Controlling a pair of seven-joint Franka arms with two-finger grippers.
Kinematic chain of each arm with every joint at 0, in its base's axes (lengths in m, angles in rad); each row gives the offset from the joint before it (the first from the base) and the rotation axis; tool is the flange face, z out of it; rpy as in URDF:
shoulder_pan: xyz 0 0 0.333 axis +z
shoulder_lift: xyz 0 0 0 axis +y
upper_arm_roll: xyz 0 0 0.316 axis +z
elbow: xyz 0.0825 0 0 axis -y
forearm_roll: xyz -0.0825 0 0.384 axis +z
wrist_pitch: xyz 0 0 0 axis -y
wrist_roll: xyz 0.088 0 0 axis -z
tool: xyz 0 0 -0.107 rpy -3.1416 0 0
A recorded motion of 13 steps. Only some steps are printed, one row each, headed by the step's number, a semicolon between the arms.
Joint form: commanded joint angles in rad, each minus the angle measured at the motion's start. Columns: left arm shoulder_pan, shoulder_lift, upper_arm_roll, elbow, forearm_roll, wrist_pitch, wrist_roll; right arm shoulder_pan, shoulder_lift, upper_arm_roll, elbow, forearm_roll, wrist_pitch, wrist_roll.
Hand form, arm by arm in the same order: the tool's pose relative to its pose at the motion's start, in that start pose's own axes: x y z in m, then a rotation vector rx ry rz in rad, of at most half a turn. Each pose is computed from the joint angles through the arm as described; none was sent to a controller.
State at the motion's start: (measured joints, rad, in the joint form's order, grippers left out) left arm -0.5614 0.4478 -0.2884 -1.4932 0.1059 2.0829 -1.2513; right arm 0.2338 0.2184 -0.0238 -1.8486 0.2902 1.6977 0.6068
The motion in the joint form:
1: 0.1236 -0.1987 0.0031 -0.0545 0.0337 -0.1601 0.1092; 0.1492 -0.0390 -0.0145 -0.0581 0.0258 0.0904 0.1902
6: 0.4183 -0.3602 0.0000 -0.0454 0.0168 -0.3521 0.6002; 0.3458 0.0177 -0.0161 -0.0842 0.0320 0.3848 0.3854
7: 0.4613 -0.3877 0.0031 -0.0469 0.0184 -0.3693 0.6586; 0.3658 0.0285 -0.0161 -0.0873 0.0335 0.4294 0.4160
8: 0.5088 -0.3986 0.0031 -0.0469 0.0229 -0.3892 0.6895; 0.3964 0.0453 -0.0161 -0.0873 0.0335 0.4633 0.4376
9: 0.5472 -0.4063 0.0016 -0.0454 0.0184 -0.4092 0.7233; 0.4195 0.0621 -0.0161 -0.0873 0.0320 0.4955 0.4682
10: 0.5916 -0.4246 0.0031 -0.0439 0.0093 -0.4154 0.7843; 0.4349 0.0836 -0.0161 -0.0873 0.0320 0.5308 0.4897
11: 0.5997 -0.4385 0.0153 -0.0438 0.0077 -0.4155 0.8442; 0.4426 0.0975 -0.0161 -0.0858 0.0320 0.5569 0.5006
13: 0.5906 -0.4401 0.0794 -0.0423 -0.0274 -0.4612 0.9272; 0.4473 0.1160 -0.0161 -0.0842 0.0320 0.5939 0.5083
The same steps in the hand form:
1: 0.0531 -0.0640 -0.0972 0.0647 0.0893 0.0091; -0.0534 -0.0495 0.0237 0.0076 0.0433 0.0784
6: 0.1629 -0.1954 -0.1994 0.1561 0.1031 0.1957; -0.1019 -0.1323 0.0764 0.1029 0.1862 0.1135
7: 0.1747 -0.2177 -0.2162 0.1662 0.1142 0.2076; -0.1060 -0.1410 0.0834 0.1241 0.2034 0.1283
8: 0.1895 -0.2407 -0.2238 0.1846 0.1121 0.1899; -0.1146 -0.1525 0.0959 0.1291 0.2142 0.1247
9: 0.1996 -0.2586 -0.2295 0.1946 0.1011 0.1843; -0.1200 -0.1613 0.1070 0.1360 0.2244 0.1363
10: 0.2097 -0.2795 -0.2429 0.1919 0.1067 0.1982; -0.1204 -0.1681 0.1186 0.1441 0.2343 0.1479
11: 0.2125 -0.2889 -0.2521 0.1926 0.1150 0.2379; -0.1197 -0.1724 0.1246 0.1540 0.2430 0.1537
13: 0.2237 -0.3151 -0.2527 0.1911 0.0568 0.2585; -0.1159 -0.1766 0.1312 0.1699 0.2564 0.1597

